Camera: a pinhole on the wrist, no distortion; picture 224 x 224 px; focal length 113.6 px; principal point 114.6 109.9 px. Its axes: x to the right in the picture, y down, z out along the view. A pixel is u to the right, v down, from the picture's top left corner.
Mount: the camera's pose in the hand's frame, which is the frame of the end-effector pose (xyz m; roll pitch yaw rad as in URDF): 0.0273 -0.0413 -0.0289 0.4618 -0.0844 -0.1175
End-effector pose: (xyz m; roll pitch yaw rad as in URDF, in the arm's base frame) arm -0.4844 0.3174 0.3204 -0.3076 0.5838 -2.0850
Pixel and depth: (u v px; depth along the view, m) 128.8 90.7 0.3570
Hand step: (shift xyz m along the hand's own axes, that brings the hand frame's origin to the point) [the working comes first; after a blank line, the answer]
In the camera's frame: 0.0446 -0.0603 0.3570

0.0220 -0.2552 0.2665
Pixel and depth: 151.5 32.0 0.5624
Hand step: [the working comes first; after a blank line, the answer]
In the camera's frame: 0.1827 -0.3857 0.5624

0.1105 -0.6511 0.3170
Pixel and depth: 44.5 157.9 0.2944
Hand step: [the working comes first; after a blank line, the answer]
In the camera's frame: -0.1817 0.1244 0.2944

-0.1815 -0.0366 0.2736
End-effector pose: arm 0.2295 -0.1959 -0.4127 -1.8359 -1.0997 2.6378
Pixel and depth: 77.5 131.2 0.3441
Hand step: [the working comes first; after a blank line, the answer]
In the camera's frame: -0.1124 0.0645 0.3441

-0.1233 -0.1197 0.2972
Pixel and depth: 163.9 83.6 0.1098
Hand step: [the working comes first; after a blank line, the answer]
In the camera's frame: 0.0477 -0.0254 0.1098

0.0588 -0.1172 0.0618
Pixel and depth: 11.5 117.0 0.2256
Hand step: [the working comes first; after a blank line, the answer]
In the camera's frame: -0.2047 0.0141 0.2256

-0.2031 -0.1026 0.1613
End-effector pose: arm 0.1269 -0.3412 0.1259 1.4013 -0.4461 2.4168
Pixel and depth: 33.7 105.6 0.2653
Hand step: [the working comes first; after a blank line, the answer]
In the camera's frame: -0.1889 -0.0100 0.2653

-0.1941 -0.1432 0.1874
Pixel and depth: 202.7 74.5 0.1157
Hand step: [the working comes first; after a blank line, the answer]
In the camera's frame: 0.0897 -0.0361 0.1157

0.0989 -0.1342 0.0659
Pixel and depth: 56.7 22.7 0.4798
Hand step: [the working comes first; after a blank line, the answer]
In the camera's frame: -0.2445 -0.3683 0.4798

-0.3006 -0.5499 0.2150
